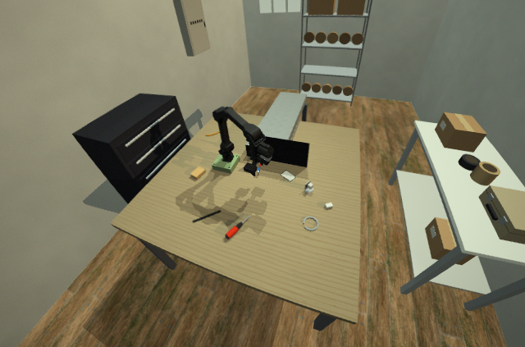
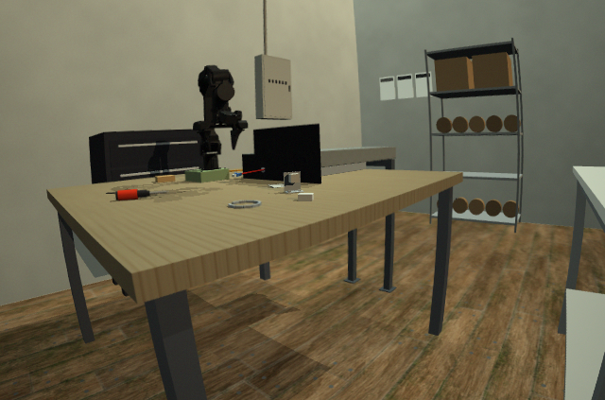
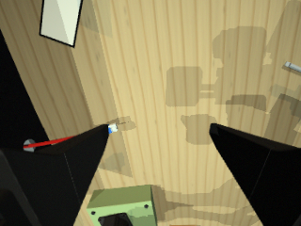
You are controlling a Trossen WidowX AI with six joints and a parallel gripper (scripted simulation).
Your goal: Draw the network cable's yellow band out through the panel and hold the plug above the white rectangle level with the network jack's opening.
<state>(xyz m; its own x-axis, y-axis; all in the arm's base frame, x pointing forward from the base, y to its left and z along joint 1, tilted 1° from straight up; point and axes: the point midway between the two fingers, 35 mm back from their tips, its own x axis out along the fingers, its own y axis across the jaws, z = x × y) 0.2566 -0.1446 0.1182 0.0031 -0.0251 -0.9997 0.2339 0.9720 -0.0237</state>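
Now: the clear plug 30 mm behind my hand, 90 mm to the left of it and 120 mm below it. Round my hand: white rectangle 160 mm ahead, 100 mm to the left, 160 mm below; then black pen 230 mm behind, 270 mm to the right, 160 mm below; then red screwdriver 30 mm behind, 300 mm to the right, 140 mm below.
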